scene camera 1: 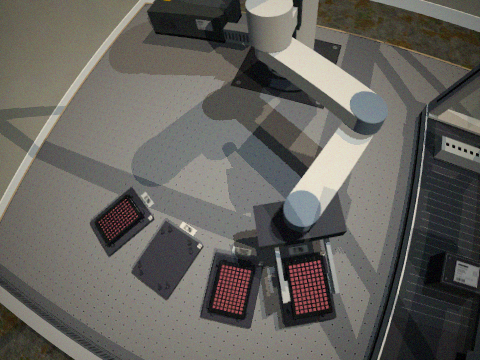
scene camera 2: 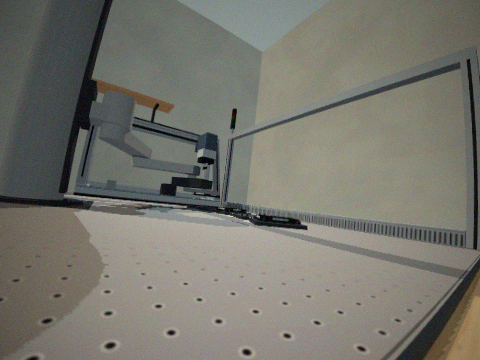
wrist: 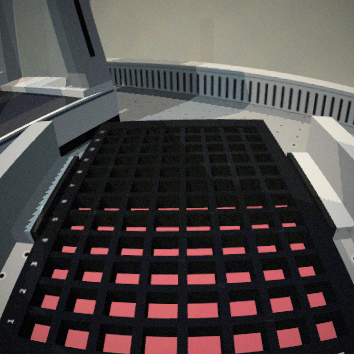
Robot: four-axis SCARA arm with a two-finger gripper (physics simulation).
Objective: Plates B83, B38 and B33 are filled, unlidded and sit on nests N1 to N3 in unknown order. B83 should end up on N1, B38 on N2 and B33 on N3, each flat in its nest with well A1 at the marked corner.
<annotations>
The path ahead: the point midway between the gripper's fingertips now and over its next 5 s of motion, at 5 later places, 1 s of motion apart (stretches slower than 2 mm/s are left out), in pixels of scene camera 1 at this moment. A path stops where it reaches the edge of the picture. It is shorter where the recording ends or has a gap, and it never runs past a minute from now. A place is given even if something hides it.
The gripper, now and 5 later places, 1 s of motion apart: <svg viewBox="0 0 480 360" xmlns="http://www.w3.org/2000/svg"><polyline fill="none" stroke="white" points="311,298 308,298 309,298 243,300 226,300 226,300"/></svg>
</annotations>
